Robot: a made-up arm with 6 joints.
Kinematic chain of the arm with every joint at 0, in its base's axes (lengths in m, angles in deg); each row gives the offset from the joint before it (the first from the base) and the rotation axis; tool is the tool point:
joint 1: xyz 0 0 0.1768 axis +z
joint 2: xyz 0 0 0 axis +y
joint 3: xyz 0 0 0.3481 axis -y
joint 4: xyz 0 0 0 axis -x
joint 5: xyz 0.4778 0 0 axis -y
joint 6: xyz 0 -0.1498 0 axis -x
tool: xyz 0 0 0
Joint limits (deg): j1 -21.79..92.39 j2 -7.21..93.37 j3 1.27..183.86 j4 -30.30..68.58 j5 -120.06..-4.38 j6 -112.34..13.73
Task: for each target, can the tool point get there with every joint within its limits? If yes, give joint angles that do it. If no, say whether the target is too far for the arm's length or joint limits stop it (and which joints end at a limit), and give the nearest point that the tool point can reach.
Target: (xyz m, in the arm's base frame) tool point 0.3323 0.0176 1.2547
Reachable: no: too far | nearest point 0.2497 0.0132 0.9867 | short by 0.280 m
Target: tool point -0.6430 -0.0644 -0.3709
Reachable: no: joint limits stop it (at a limit: joint 2, joint 3, joint 4) | nearest point -0.4865 -0.0487 0.2935 | short by 0.683 m
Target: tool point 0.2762 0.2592 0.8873
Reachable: yes | joints 56.85 48.77 112.20 53.31 -38.86 -26.68
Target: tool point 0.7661 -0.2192 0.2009
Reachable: yes | joints -5.33 66.29 48.87 10.97 -31.51 -32.13
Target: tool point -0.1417 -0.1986 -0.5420
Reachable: no: joint limits stop it (at a limit: joint 1, joint 2, joint 3, joint 4) | nearest point 0.1883 -0.2146 -0.3184 | short by 0.399 m
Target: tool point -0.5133 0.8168 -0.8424
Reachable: no: too far | nearest point 0.0310 0.5685 -0.2905 | short by 0.814 m
